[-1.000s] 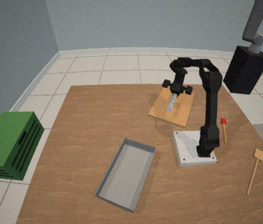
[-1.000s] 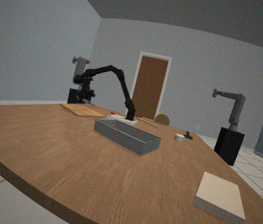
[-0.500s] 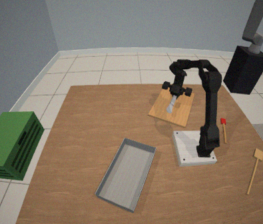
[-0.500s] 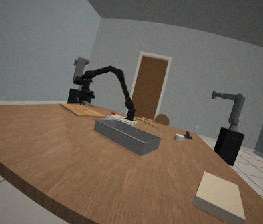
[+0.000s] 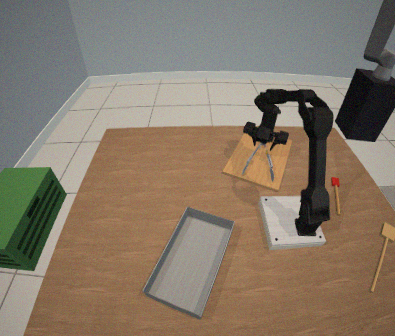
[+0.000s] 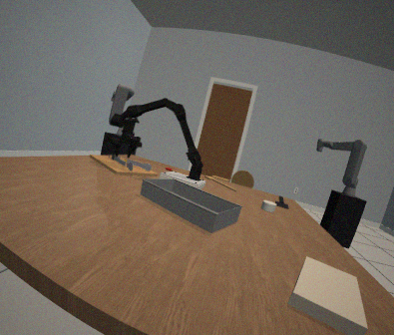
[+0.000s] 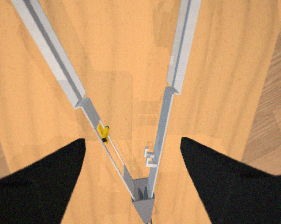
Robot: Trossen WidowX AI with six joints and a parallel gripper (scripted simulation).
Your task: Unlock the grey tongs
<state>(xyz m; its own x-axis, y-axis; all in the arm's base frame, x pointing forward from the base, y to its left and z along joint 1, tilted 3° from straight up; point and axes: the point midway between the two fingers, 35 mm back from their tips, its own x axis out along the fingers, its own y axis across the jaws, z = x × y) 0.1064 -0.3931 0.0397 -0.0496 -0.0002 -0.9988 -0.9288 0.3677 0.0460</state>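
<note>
Right now my gripper tip is 20 mm past the yellow lock piece, 10 mm to the right of it and 20 mm above it. Round my gripper tip: beige block 500 mm ahead, 910 mm to the left, 40 mm below; then grey roasting tin 260 mm ahead, 510 mm to the left, 20 mm below; then wooden board 40 mm below.
</note>
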